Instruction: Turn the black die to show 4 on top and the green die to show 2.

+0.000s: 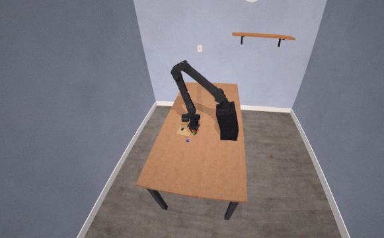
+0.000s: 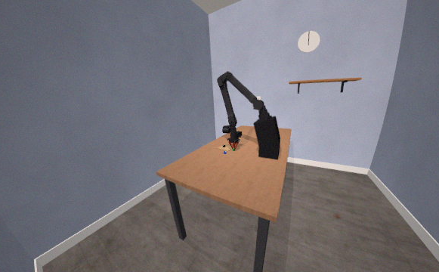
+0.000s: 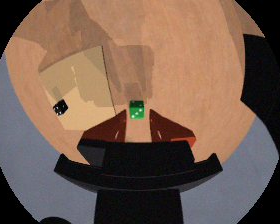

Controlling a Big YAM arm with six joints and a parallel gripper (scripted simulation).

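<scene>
Right now the green die is 2 cm below my hand. Also, from my hand: black die (14 cm ahead, 2 cm to the right, 1 cm below); then blue die (10 cm to the left, 3 cm ahead, 2 cm below); then tan mat (11 cm ahead, 3 cm below, 2 cm to the right).
</scene>
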